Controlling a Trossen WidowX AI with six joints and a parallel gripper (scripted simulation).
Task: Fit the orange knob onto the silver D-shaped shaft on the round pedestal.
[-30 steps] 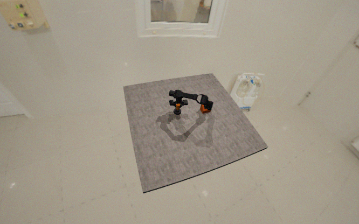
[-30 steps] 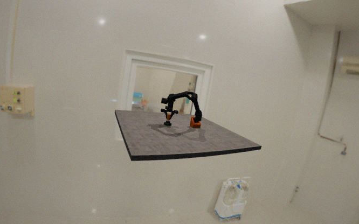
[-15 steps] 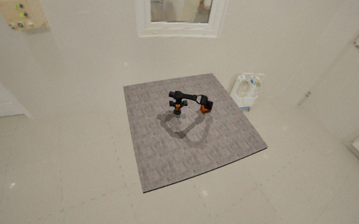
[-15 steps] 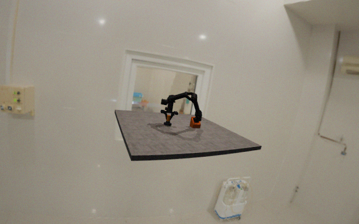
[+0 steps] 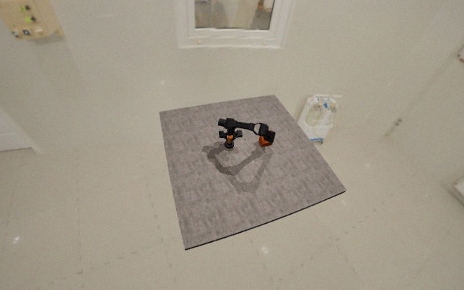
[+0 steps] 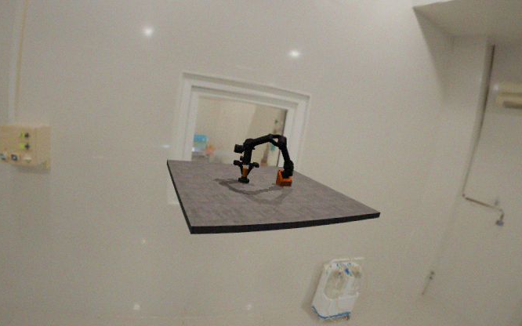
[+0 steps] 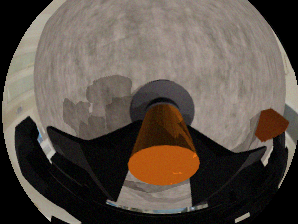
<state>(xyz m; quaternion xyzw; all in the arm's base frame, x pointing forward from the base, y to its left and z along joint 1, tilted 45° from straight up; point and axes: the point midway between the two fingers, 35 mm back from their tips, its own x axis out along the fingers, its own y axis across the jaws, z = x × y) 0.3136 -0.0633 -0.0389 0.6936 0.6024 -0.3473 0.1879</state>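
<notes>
The orange knob lies 30 mm above my gripper tip. Also, from my gripper tip: round pedestal: 20 mm below.
</notes>
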